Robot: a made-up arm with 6 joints. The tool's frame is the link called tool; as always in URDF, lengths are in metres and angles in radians. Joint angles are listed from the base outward. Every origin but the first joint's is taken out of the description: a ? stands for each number. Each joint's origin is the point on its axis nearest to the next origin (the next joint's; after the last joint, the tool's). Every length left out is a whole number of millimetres.
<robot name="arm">
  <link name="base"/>
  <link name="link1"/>
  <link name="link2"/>
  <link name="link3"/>
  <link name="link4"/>
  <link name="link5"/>
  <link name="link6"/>
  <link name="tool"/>
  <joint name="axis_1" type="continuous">
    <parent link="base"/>
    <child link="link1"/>
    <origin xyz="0 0 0.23"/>
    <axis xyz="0 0 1"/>
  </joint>
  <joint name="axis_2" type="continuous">
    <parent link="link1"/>
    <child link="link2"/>
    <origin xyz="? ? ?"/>
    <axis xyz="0 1 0"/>
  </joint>
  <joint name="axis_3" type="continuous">
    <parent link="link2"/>
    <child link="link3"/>
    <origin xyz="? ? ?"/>
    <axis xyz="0 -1 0"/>
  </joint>
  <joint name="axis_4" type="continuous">
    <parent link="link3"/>
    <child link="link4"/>
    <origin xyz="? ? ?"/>
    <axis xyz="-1 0 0"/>
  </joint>
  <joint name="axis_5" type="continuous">
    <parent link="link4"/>
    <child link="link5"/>
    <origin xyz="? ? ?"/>
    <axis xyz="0 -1 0"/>
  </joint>
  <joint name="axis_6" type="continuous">
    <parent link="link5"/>
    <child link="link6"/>
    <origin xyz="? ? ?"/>
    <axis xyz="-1 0 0"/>
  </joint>
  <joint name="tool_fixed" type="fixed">
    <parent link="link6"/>
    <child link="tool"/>
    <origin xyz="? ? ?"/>
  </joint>
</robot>
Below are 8 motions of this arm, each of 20 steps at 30 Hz.
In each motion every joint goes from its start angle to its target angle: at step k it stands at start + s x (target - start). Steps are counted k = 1, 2, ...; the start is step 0. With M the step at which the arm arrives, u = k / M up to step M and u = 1 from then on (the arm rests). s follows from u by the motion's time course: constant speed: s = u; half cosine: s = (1 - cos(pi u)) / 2; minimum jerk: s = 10 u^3 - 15 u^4 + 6 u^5.
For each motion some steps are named. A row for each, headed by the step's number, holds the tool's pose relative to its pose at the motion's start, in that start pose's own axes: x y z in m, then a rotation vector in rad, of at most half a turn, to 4 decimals.
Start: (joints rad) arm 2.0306 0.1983 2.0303 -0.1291 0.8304 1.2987
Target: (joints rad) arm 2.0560 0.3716 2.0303 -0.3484 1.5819 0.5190
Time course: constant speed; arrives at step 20
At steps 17, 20:
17: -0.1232 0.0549 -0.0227 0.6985 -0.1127 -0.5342
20: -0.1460 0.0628 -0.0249 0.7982 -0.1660 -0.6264

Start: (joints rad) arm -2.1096 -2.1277 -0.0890 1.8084 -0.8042 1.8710
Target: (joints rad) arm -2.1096 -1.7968 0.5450 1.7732 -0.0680 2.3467
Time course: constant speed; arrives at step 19
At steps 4, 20:
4: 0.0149 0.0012 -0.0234 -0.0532 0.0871 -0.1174
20: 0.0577 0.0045 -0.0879 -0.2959 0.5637 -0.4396

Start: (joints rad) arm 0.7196 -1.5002 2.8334 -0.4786 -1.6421 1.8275
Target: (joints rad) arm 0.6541 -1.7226 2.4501 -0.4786 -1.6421 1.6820
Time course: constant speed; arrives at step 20
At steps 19, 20:
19: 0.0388 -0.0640 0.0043 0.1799 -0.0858 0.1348
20: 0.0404 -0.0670 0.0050 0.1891 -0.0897 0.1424

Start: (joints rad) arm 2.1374 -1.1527 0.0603 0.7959 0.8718 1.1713
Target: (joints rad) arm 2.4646 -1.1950 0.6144 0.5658 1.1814 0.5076
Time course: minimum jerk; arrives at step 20
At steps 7, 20:
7: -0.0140 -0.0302 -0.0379 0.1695 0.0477 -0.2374
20: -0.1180 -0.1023 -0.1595 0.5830 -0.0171 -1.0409

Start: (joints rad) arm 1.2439 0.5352 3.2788 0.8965 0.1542 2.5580
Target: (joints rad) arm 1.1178 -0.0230 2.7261 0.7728 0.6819 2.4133
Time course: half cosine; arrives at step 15
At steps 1, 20:
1: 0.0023 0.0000 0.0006 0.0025 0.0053 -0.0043
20: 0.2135 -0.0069 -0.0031 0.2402 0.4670 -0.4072

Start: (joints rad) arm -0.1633 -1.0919 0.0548 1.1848 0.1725 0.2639
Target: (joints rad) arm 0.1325 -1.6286 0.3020 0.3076 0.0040 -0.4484
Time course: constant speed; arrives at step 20
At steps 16, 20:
16: -0.2711 -0.0805 -0.1503 1.4084 -0.3627 -0.5751
20: -0.3317 -0.0684 -0.1876 1.7419 -0.5692 -0.6518

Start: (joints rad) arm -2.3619 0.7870 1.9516 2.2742 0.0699 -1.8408
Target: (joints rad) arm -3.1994 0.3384 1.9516 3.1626 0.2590 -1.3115
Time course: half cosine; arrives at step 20
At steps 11, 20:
11: 0.0119 -0.0752 0.0351 -1.2770 0.0619 -0.2073
20: 0.0177 -0.1157 0.0611 -2.1932 0.2609 -0.3869

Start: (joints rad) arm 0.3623 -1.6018 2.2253 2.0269 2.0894 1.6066
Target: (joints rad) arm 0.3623 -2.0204 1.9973 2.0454 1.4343 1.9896
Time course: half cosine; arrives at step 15
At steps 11, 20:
11: -0.0767 -0.0029 -0.1496 -0.4457 -0.1706 0.6001
20: -0.0896 -0.0088 -0.1808 -0.5326 -0.2193 0.7164

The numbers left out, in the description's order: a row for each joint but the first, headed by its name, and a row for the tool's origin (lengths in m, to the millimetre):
axis_2: 0 0 0
axis_3: 0 0 0.366
axis_4: 0.35 0 0
axis_5: 0 -0.166 0
axis_6: 0 0 0
tool: 0 0 0

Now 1 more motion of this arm.
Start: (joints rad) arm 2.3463 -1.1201 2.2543 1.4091 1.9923 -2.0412
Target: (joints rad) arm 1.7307 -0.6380 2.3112 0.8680 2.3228 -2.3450
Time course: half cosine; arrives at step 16
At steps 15, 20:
15: 0.2716 -0.0999 -0.3146 0.5141 -0.2450 1.0458
20: 0.2741 -0.0994 -0.3179 0.5192 -0.2467 1.0549

